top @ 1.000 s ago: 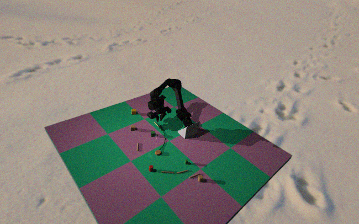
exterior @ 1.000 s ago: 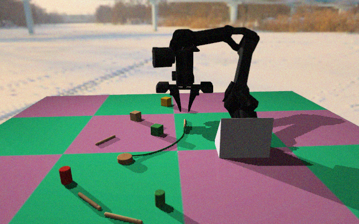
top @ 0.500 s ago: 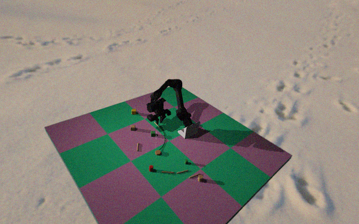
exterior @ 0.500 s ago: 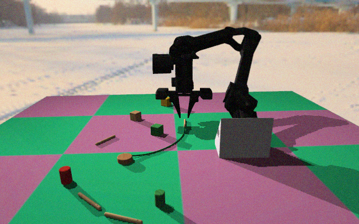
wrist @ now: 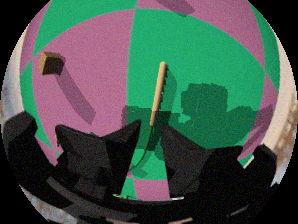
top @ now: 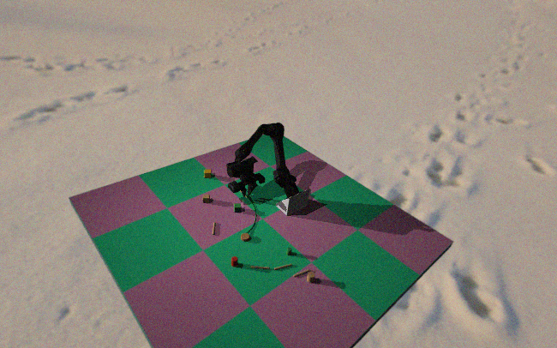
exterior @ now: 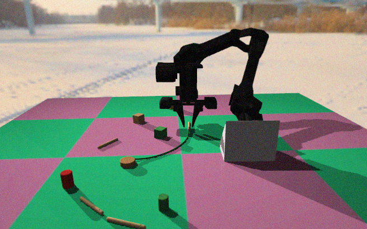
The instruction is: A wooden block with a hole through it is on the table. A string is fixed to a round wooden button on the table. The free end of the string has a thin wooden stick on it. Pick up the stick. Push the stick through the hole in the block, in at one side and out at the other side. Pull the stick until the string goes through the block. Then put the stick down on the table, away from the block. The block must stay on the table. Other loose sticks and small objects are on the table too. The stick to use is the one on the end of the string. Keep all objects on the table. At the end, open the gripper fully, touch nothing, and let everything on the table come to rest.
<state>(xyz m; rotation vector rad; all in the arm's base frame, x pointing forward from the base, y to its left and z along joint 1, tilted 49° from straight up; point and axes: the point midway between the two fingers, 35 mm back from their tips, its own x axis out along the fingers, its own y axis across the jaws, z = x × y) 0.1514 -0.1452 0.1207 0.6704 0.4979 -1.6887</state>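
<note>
The thin wooden stick lies 2 cm to the right of my gripper tip and 1 cm below it. Also, from my gripper tip: green block: 10 cm ahead, 5 cm to the left; tan wooden block: 17 cm ahead, 11 cm to the right; orange cube: 27 cm to the right, 4 cm ahead.
</note>
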